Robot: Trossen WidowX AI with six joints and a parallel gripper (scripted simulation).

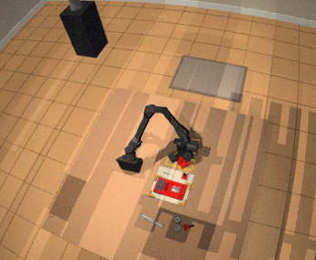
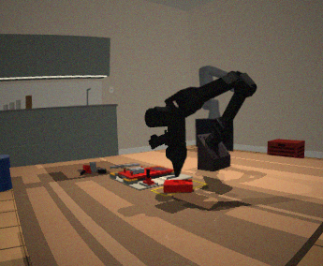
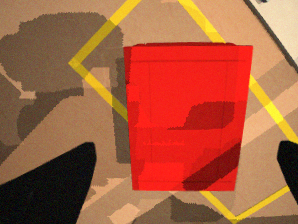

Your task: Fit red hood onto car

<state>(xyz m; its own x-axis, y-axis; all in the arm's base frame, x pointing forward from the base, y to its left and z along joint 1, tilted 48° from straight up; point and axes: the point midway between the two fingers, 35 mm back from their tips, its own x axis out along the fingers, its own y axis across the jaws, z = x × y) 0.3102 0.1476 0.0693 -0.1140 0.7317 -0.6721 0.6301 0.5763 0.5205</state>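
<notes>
The red hood lies 40 mm below my gripper tip. From my gripper tip the other things lie so: grey bar: 460 mm to the right, 50 mm below, 40 mm behind; then grey engine block: 210 mm to the right, 30 mm below, 30 mm ahead.
</notes>
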